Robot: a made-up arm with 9 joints.
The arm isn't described. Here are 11 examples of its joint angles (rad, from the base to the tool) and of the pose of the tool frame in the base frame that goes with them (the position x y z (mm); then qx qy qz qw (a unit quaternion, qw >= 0)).
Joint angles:
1: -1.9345 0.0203 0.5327 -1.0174 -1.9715 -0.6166 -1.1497 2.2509 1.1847
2: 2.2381 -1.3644 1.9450 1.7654 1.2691 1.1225 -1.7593 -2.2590 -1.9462
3: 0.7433 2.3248 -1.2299 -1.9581 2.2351 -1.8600 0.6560 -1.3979 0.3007
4: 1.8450 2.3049 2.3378 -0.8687 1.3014 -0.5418 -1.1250 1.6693 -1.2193
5: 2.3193 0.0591 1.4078 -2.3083 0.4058 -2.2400 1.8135 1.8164 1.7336
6: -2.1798 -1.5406 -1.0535 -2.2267 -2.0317 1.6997 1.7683 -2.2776 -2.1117
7: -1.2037 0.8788 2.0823 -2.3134 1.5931 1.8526 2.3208 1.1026 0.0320
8: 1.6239 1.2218 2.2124 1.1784 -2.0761 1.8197 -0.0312 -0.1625 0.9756
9: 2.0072 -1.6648 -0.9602 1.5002 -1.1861 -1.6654 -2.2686 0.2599 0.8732
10: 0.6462 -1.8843 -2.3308 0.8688 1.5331 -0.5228 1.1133 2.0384 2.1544
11: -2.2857 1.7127 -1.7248 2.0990 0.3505 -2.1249 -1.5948 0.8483 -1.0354
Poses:
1: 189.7 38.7 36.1 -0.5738 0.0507 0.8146 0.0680
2: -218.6 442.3 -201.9 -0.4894 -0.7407 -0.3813 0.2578
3: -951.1 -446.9 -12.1 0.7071 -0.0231 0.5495 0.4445
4: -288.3 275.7 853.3 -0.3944 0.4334 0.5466 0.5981
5: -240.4 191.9 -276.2 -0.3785 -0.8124 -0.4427 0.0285
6: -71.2 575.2 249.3 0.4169 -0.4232 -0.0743 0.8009
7: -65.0 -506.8 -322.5 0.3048 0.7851 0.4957 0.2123
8: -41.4 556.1 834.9 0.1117 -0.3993 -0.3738 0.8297
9: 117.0 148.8 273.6 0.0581 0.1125 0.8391 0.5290
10: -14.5 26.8 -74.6 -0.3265 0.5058 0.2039 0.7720
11: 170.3 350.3 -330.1 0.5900 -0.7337 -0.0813 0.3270
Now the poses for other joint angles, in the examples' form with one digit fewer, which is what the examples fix.
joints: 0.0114 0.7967 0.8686 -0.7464 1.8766 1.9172 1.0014 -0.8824 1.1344
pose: -661 -330 -437 0.848 -0.468 -0.087 0.234
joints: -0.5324 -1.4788 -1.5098 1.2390 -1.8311 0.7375 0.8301 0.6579 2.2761
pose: -83 -263 549 0.360 -0.008 0.927 0.104
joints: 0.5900 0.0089 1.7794 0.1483 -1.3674 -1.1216 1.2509 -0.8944 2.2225
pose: -452 139 205 -0.133 -0.266 0.283 0.912
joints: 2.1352 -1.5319 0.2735 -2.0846 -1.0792 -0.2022 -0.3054 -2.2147 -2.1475
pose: -232 148 149 -0.699 -0.235 -0.360 0.572
